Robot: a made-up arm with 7 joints. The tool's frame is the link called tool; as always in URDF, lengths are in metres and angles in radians.
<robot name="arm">
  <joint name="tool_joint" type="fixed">
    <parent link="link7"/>
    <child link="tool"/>
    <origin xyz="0 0 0" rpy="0 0 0"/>
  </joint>
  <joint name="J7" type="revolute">
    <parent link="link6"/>
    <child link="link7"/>
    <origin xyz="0 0 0" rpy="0 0 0"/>
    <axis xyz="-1 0 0"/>
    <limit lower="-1.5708" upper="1.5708" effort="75" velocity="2.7"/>
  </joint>
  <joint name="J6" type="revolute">
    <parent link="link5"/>
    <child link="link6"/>
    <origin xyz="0 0 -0.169" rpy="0 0 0"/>
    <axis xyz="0 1 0"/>
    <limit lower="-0.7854" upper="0.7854" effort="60" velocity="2.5"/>
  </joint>
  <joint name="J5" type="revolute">
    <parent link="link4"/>
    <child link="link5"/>
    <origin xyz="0 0 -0.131" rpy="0 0 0"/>
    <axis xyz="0 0 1"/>
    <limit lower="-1.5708" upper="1.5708" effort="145" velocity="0.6"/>
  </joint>
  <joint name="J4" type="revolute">
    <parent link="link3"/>
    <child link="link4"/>
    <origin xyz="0 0 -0.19" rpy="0 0 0"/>
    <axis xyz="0 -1 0"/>
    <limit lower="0" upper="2.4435" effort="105" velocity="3"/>
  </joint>
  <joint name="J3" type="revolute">
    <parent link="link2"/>
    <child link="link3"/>
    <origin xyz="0 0 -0.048" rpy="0 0 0"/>
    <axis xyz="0 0 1"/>
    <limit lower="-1.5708" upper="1.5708" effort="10" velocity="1.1"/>
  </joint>
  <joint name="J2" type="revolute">
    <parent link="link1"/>
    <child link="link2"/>
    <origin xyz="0 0.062 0" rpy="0 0 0"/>
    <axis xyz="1 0 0"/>
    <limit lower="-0.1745" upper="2" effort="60" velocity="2.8"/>
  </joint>
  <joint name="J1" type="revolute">
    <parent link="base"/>
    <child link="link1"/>
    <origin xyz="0 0.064 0" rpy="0 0 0"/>
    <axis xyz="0 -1 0"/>
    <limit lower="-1.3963" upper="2" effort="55" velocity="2.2"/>
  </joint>
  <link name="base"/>
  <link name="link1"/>
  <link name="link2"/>
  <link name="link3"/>
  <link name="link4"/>
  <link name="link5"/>
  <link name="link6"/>
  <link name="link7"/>
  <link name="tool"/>
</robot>
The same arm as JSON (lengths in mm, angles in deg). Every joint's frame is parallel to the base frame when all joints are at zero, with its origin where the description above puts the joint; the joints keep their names.
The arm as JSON. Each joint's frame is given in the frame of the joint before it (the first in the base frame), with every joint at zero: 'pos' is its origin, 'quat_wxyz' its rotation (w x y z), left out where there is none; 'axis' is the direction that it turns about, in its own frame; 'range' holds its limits. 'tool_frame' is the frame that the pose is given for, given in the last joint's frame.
{"length_unit": "mm", "angle_unit": "deg", "joints": [{"joint": "J1", "pos": [0.0, 64.0, 0.0], "axis": [0.0, -1.0, 0.0], "range": [-80.0, 114.59]}, {"joint": "J2", "pos": [0.0, 62.0, 0.0], "axis": [1.0, 0.0, 0.0], "range": [-10.0, 114.59]}, {"joint": "J3", "pos": [0.0, 0.0, -48.0], "axis": [0.0, 0.0, 1.0], "range": [-90.0, 90.0]}, {"joint": "J4", "pos": [0.0, 0.0, -190.0], "axis": [0.0, -1.0, 0.0], "range": [0.0, 140.0]}, {"joint": "J5", "pos": [0.0, 0.0, -131.0], "axis": [0.0, 0.0, 1.0], "range": [-90.0, 90.0]}, {"joint": "J6", "pos": [0.0, 0.0, -169.0], "axis": [0.0, 1.0, 0.0], "range": [-45.0, 45.0]}, {"joint": "J7", "pos": [0.0, 0.0, 0.0], "axis": [-1.0, 0.0, 0.0], "range": [-90.0, 90.0]}], "tool_frame": {"pos": [0.0, 0.0, 0.0]}}
